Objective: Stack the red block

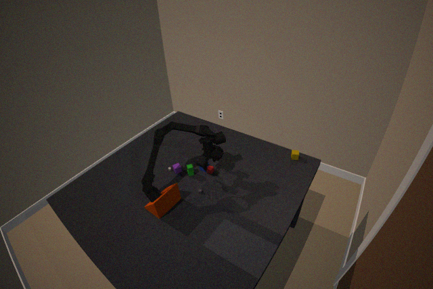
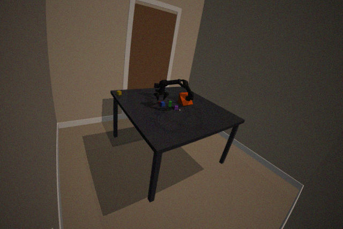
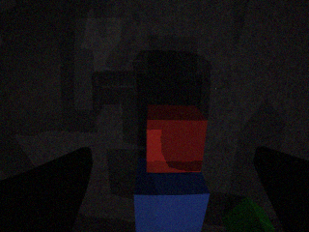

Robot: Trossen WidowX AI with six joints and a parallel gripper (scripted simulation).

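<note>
Right now the red block is 30 mm below my gripper tip. Also, from my gripper tip: purple block: 170 mm to the left, 130 mm behind, 20 mm below; blue block: 50 mm to the left, 20 mm below, 10 mm behind; yellow block: 450 mm ahead, 350 mm to the right, 20 mm below.
</note>
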